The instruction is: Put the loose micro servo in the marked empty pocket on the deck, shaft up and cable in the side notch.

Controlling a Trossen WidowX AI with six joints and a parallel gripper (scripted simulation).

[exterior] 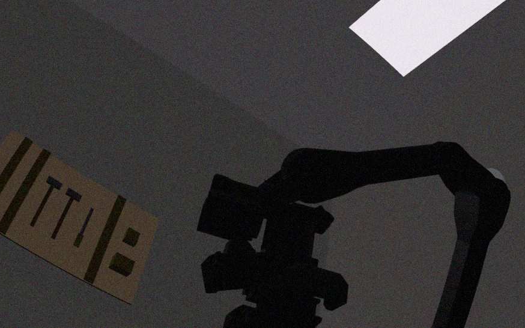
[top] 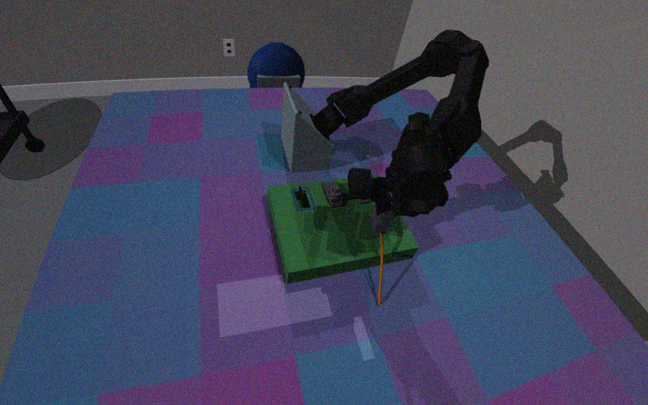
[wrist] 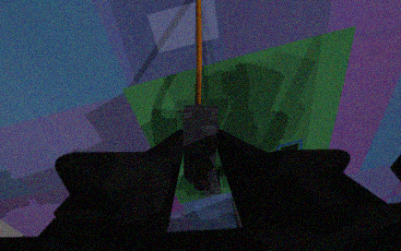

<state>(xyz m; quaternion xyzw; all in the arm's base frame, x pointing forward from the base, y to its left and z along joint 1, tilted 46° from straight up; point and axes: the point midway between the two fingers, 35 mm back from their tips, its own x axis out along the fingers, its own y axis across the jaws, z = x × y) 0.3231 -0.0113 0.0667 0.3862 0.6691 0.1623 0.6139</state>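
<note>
Right now the green deck is 9 cm below my gripper tip, 6 cm to the right of it and 3 cm behind it.
</note>
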